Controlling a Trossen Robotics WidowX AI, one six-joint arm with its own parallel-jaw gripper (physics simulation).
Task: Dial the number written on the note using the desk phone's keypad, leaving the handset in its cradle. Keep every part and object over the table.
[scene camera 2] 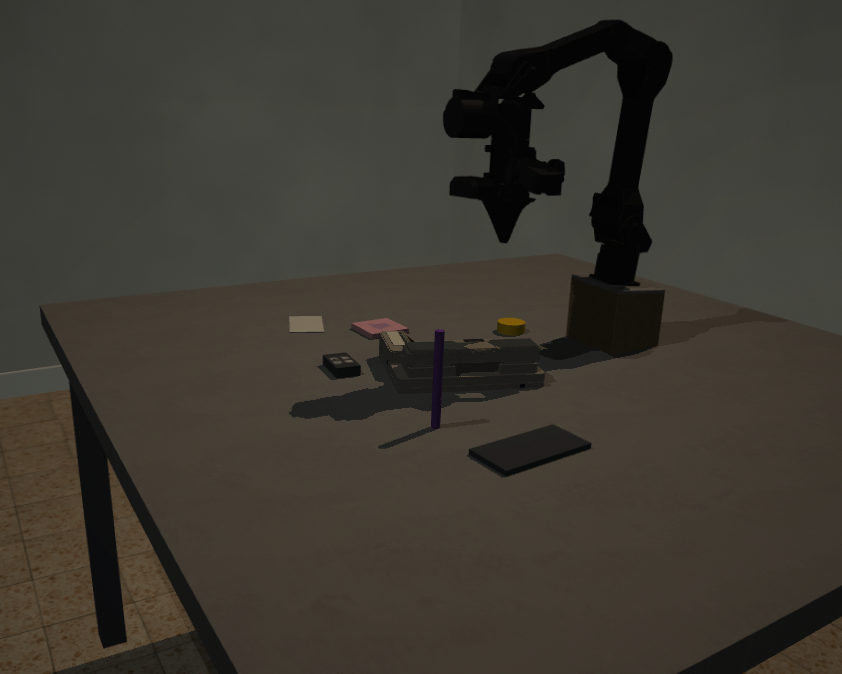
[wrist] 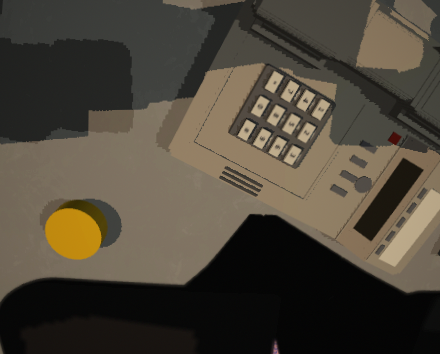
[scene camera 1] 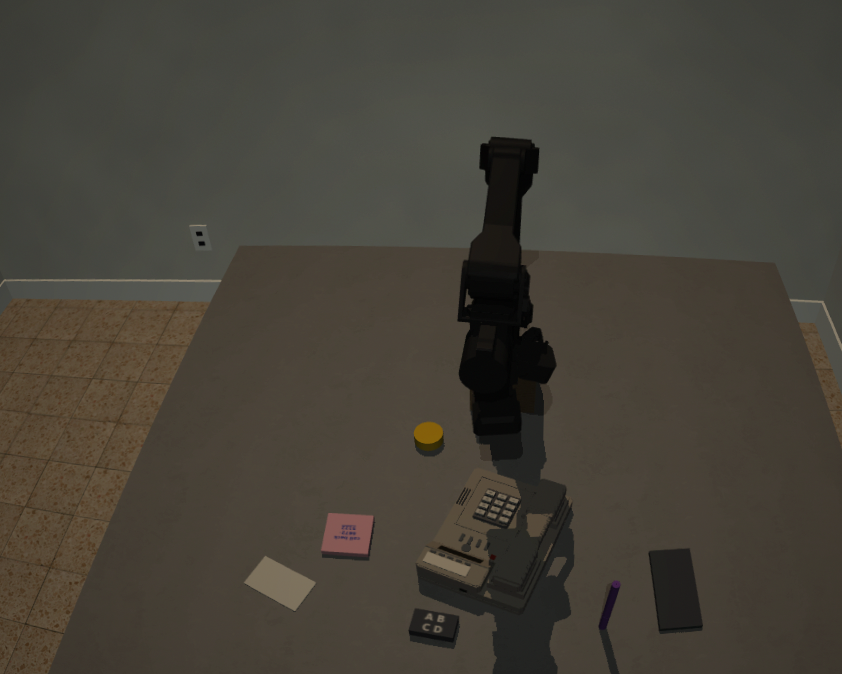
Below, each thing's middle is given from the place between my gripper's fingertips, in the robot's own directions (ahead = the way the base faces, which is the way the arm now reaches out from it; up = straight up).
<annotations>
Now: the keypad [wrist: 258,89] 17 cm below my hand, 3 cm ahead of it and 1 cm to the left of it. Also, from my hand: cream card [scene camera 1: 287,587] (29 cm to the right, 22 cm ahead, 19 cm below); then handset [wrist: 377,48] (15 cm below, 9 cm ahead, 7 cm to the left); then beige desk phone [scene camera 1: 462,558] (17 cm below, 8 cm ahead, 2 cm to the left).
</annotations>
